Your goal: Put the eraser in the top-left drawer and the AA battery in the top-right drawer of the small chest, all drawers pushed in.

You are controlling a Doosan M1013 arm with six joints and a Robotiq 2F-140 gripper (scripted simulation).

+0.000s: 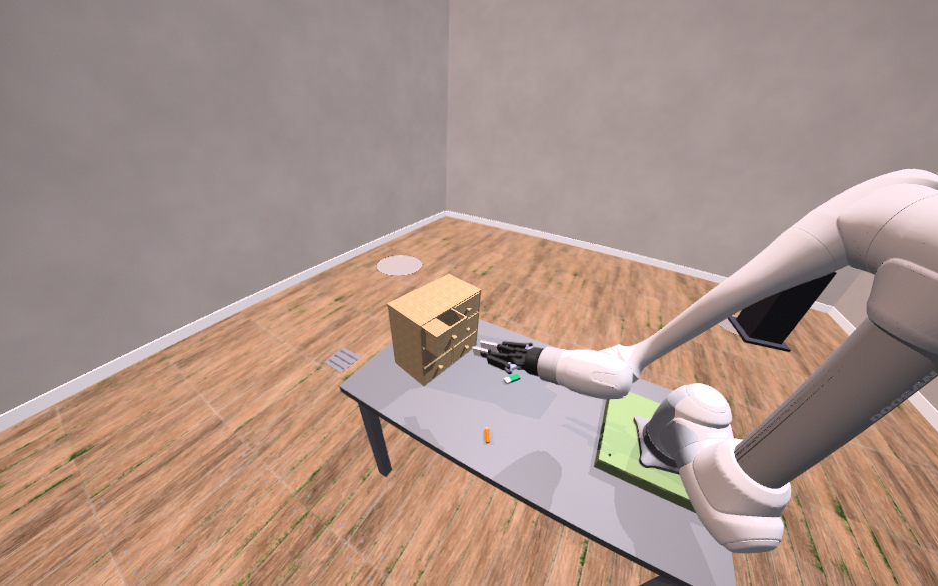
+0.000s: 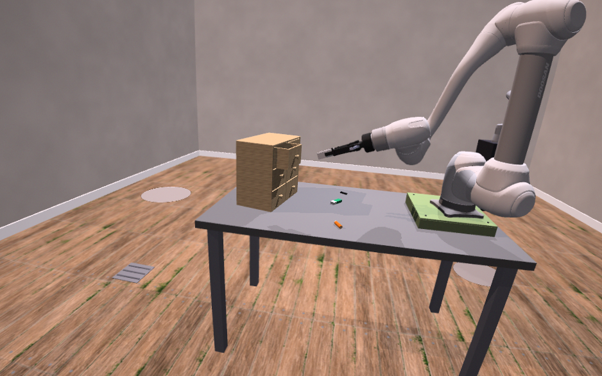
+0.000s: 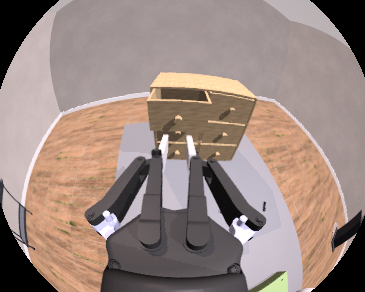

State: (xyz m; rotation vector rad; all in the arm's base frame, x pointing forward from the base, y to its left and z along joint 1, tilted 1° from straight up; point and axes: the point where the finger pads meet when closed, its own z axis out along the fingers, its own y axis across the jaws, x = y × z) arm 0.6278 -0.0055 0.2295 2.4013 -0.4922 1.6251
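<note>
My hand is 27 cm above the eraser, 16 cm to the left of it and 9 cm past it. Also, from my hand: small dark object: 31 cm to the right, 28 cm below, 15 cm behind; orange AA battery: 27 cm below, 11 cm to the left, 6 cm behind.
</note>
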